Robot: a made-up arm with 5 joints.
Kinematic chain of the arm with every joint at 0, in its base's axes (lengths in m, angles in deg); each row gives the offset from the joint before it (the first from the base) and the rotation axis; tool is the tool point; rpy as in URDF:
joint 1: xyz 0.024 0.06 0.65 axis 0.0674 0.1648 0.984
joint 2: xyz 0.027 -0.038 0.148 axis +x
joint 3: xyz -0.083 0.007 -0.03 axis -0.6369 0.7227 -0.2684
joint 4: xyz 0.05 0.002 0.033 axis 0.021 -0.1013 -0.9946
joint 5: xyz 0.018 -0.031 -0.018 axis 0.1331 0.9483 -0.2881
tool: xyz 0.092 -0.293 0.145 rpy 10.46 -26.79 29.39
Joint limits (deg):
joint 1: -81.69..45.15
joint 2: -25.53..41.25
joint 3: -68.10..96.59
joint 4: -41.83..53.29
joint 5: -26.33..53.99
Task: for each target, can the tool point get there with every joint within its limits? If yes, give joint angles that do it. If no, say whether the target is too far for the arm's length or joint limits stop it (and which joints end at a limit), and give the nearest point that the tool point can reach.
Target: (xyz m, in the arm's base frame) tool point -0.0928 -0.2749 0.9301
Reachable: yes | joints -47.87 0.31 -23.41 -18.63 10.91
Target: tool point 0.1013 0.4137 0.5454
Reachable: no: joint limits stop it (at a limit: joint 1, joint 2, joint 4, joint 5) | nearest point -0.1080 0.1536 0.4336 | short by 0.352 m
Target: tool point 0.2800 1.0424 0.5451
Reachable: no: too far | nearest point 0.3650 0.1504 0.6081 | short by 0.898 m
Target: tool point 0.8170 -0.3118 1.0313
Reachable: no: too far | nearest point 0.4192 -0.1203 0.8642 | short by 0.472 m
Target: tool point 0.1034 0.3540 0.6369
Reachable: no: joint limits stop it (at a limit: joint 1, joint 2, joint 4, joint 5) | nearest point 0.3487 0.1422 0.5871 | short by 0.328 m
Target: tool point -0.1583 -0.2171 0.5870
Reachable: yes | joints -39.66 8.65 -51.89 31.02 42.03
